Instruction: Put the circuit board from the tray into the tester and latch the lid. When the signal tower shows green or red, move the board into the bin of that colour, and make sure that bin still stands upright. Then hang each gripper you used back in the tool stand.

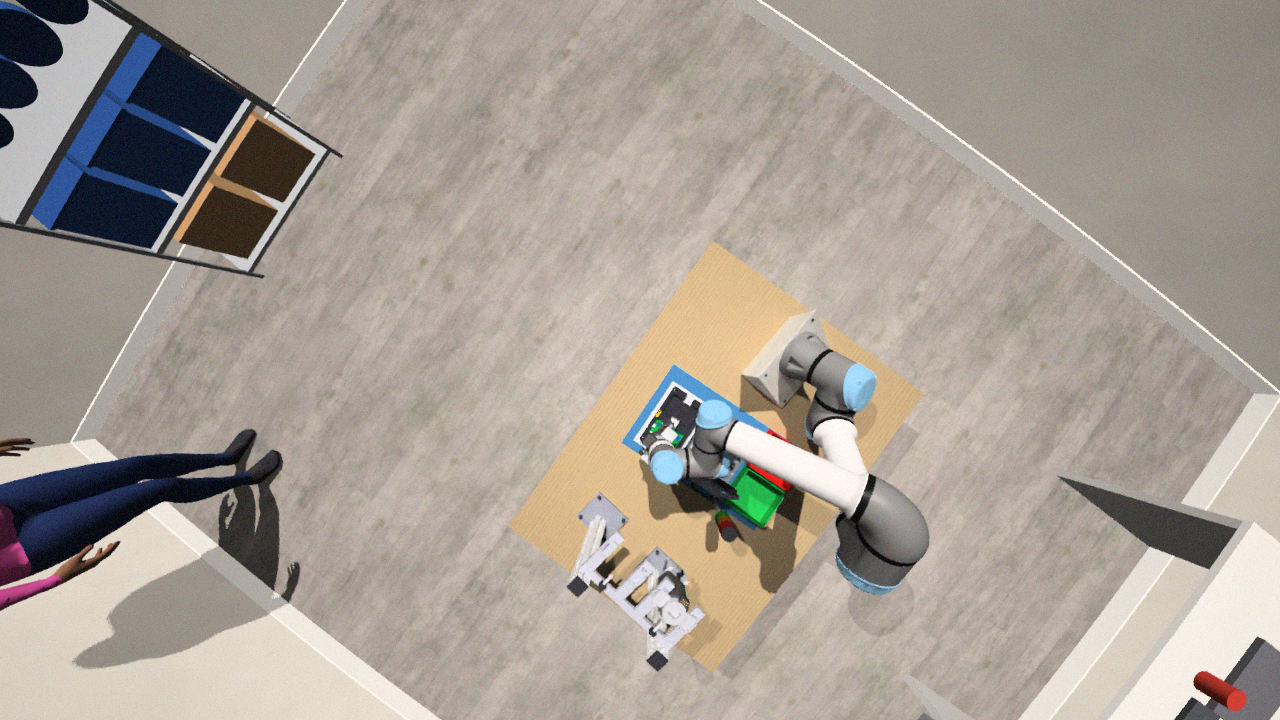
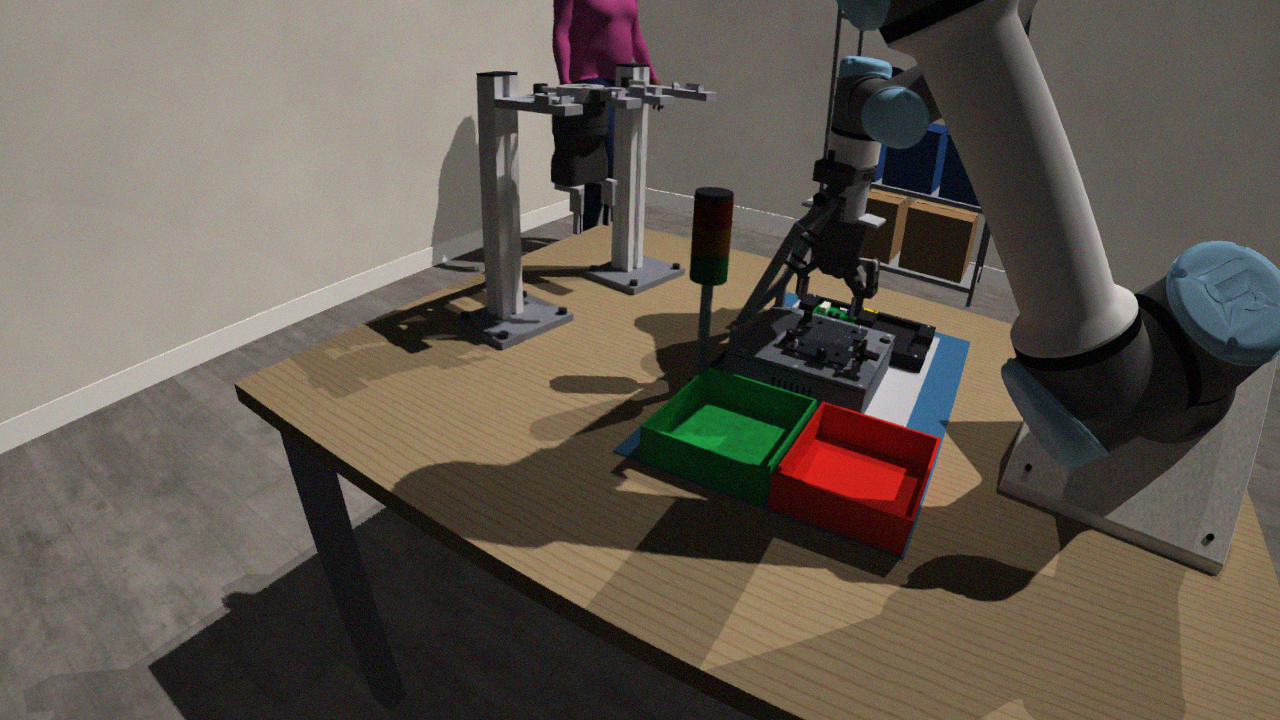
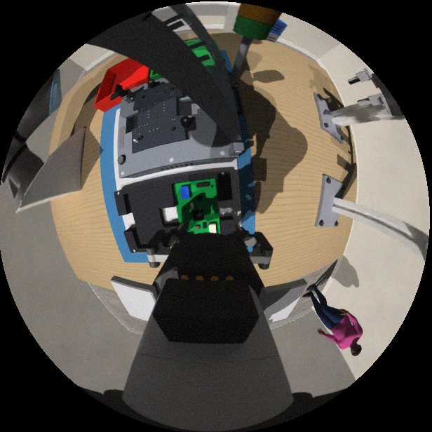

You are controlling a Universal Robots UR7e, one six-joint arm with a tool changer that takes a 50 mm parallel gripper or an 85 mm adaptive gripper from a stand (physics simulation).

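Frame: origin at the arm's base, x back, y right, z up, level; centimetres.
Seen in the pictures: arm's base, origin of the base link: (image 1: 796, 353).
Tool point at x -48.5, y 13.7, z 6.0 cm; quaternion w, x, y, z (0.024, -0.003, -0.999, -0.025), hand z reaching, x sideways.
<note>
Pixels of each thing's top centre, then the offset from my tool point to it. "*": a spot on its surface instead.
- green circuit board, middle of its top: (image 2: 831, 315) (image 1: 665, 435) dx +1.3, dy -1.9, dz -17.6 cm
- black tray, surface spot: (image 2: 914, 344) * dx +15.3, dy -2.4, dz -17.6 cm
- grey tester, surface spot: (image 2: 756, 344) * dx +0.1, dy -24.8, dz -14.4 cm
- signal tower, surface spot: (image 2: 712, 237) * dx -3.5, dy -31.7, dz +0.6 cm
- green bin, middle of its top: (image 2: 734, 412) (image 1: 755, 498) dx +5.4, dy -38.7, dz -15.7 cm
- red bin, middle of its top: (image 2: 863, 454) (image 1: 780, 462) dx +20.2, dy -36.8, dz -15.7 cm
The green circuit board (image 1: 657, 428) (image 2: 832, 311) (image 3: 200, 189) lies in the black tray (image 2: 914, 344) (image 3: 145, 200). My gripper (image 2: 835, 291) (image 3: 210, 247), the adaptive one, is open and points down close above the board, its two fingers wide apart. The grey tester (image 2: 756, 344) (image 3: 165, 161) stands beside the tray. Its lid (image 2: 778, 268) (image 3: 200, 85) is tilted up, open. The signal tower (image 1: 725, 525) (image 2: 712, 237) (image 3: 255, 22) shows dull red, amber and green segments, none plainly lit. The green bin (image 1: 756, 497) (image 2: 725, 429) and red bin (image 2: 854, 474) (image 3: 125, 75) stand upright.
The tool stand's posts (image 2: 501, 197) (image 2: 631, 179) rise at the table's far side. The parallel gripper (image 2: 581, 147) hangs there. The tower stands beside the green bin and tester. A person (image 1: 134, 474) (image 3: 345, 330) stands beyond the table. Shelves (image 1: 170, 237) stand farther back.
</note>
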